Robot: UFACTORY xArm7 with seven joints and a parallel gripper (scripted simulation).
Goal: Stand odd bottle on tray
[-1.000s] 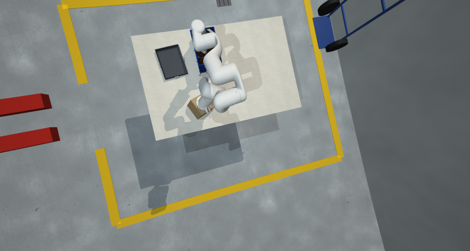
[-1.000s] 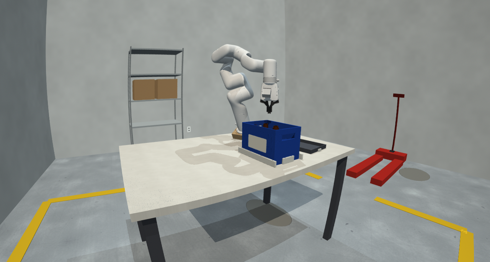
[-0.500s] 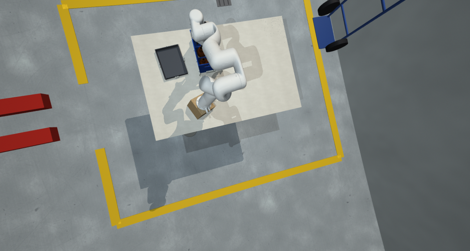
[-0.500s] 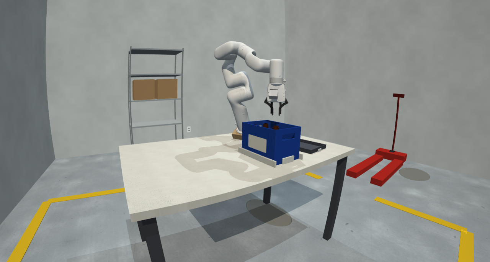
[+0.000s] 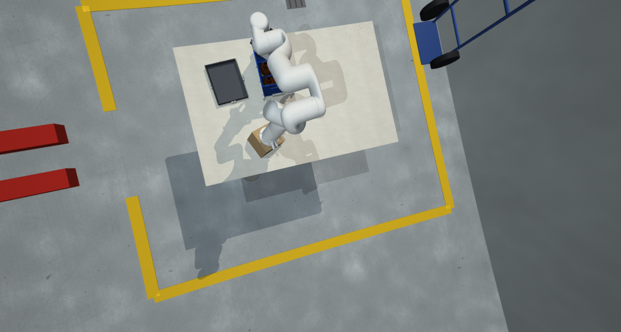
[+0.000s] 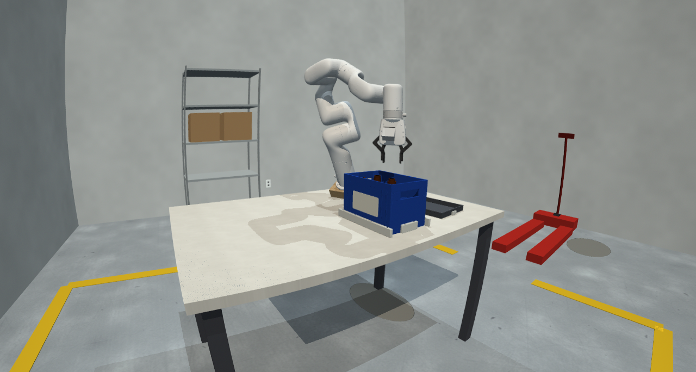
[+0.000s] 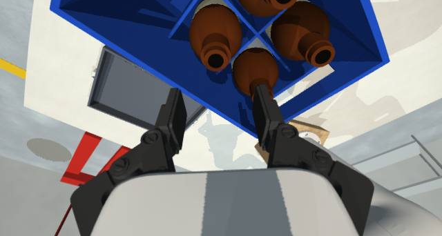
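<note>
My hand is 160 mm above the blue crate and 40 mm to the left of it. Also, from my hand: dark grey tray: 250 mm to the left, 230 mm below, 40 mm ahead.
</note>
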